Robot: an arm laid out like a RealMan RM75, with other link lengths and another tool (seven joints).
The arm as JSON. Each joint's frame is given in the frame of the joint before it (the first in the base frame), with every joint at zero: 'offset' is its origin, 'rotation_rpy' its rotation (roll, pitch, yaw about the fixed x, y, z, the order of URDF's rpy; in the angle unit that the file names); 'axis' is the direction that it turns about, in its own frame. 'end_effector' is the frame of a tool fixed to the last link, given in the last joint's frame.
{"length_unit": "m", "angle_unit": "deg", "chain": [
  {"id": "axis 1", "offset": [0.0, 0.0, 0.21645], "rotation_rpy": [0.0, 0.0, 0.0], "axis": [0.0, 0.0, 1.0]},
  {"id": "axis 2", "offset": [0.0, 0.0, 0.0], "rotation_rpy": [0.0, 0.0, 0.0], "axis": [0.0, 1.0, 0.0]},
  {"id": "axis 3", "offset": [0.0, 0.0, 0.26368], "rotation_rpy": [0.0, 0.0, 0.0], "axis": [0.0, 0.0, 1.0]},
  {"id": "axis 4", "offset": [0.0, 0.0, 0.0], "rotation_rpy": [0.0, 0.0, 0.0], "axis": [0.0, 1.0, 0.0]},
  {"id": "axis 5", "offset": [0.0, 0.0, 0.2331], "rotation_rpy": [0.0, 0.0, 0.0], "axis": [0.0, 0.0, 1.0]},
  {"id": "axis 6", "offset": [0.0, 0.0, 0.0], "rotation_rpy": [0.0, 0.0, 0.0], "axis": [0.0, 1.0, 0.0]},
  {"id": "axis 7", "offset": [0.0, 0.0, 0.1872], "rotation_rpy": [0.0, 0.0, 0.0], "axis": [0.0, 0.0, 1.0]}
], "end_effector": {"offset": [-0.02, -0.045, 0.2], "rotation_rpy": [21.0, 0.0, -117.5]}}
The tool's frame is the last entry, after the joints.
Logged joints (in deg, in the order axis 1, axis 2, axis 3, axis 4, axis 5, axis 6, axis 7), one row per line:
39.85, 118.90, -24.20, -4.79, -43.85, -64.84, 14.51
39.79, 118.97, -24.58, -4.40, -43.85, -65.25, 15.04
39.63, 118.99, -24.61, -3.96, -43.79, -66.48, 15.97
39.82, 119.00, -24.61, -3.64, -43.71, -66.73, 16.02
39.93, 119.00, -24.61, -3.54, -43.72, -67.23, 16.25
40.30, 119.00, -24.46, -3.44, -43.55, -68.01, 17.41
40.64, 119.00, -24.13, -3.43, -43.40, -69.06, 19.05
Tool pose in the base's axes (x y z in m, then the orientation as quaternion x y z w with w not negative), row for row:
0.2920, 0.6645, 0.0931, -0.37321, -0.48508, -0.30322, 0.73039
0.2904, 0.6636, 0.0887, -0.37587, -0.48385, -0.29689, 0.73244
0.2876, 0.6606, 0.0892, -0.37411, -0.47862, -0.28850, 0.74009
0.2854, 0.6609, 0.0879, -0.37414, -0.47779, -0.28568, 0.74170
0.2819, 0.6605, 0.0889, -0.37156, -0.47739, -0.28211, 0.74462
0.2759, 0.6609, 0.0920, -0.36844, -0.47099, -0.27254, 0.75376
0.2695, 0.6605, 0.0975, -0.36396, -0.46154, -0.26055, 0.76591
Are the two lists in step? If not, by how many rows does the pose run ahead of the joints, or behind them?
They are in step.
